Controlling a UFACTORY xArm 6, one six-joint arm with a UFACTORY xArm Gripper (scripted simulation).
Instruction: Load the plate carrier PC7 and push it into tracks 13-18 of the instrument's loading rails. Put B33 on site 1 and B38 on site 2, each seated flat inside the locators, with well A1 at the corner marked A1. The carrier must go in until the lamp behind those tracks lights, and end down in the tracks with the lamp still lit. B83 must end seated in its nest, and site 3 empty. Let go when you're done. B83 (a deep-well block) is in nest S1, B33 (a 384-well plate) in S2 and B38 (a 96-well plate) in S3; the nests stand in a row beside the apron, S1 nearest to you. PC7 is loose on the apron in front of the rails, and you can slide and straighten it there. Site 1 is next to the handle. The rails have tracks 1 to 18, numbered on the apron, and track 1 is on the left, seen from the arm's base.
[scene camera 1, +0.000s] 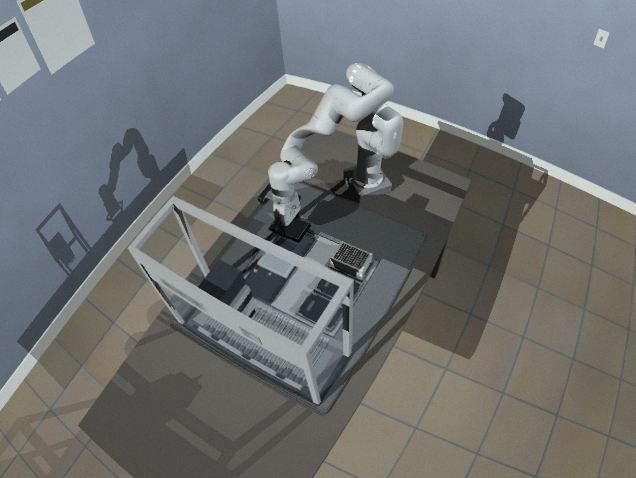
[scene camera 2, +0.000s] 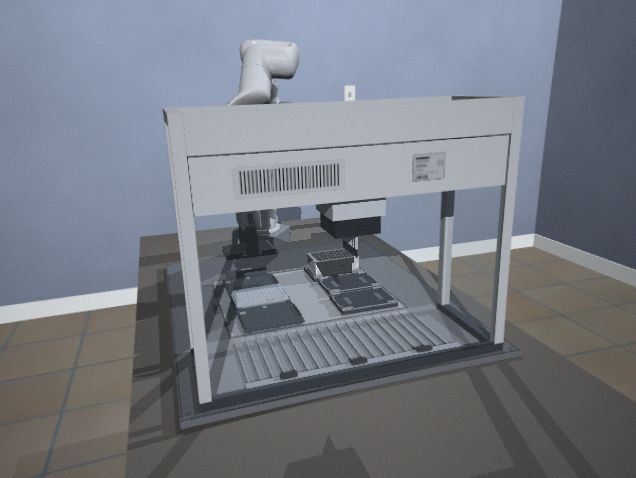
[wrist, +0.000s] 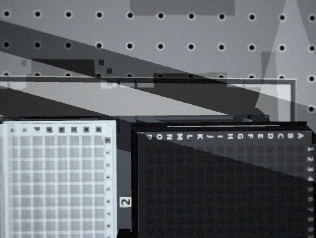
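There's a plate carrier PC7 (scene camera 1: 264, 284) that I can see here, and I'm also seeing a dark 384-well plate B33 (wrist: 181, 172).
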